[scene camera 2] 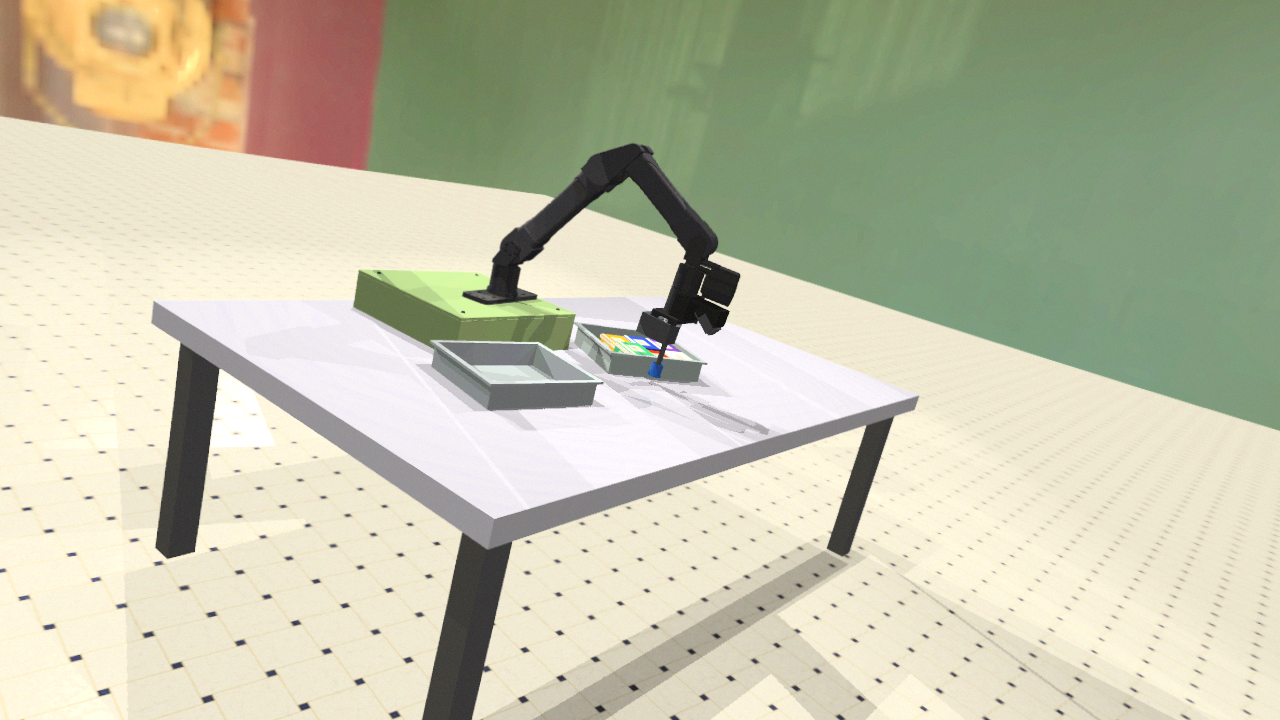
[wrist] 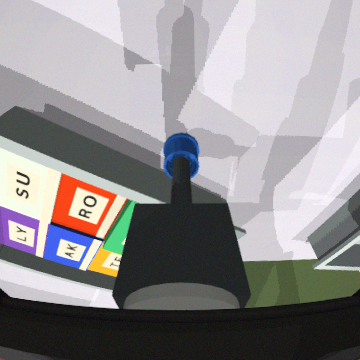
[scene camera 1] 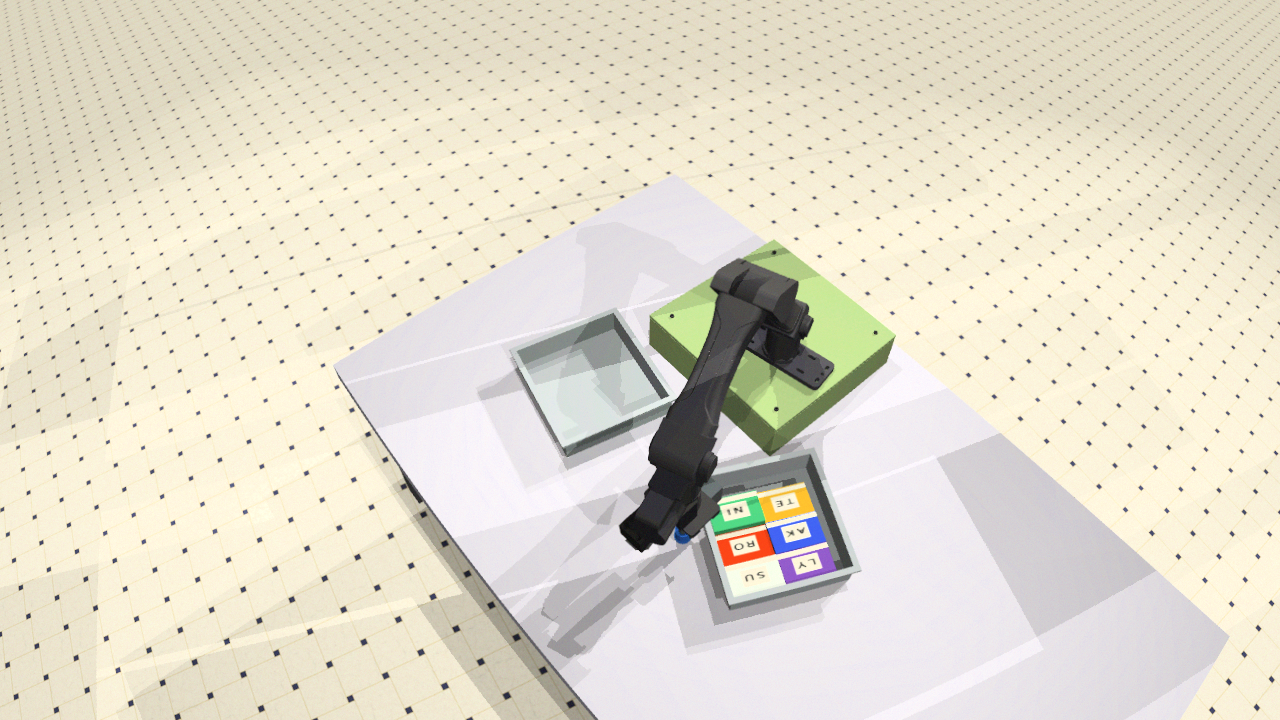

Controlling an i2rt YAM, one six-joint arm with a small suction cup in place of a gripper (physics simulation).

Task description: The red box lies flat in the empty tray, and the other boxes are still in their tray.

Path:
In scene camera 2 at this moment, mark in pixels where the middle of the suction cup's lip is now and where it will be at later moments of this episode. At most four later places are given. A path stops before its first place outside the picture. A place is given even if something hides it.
The suction cup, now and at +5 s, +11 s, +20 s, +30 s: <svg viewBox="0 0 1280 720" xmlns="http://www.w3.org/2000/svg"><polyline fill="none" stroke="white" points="655,370 684,314 663,355 623,313 609,347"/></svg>

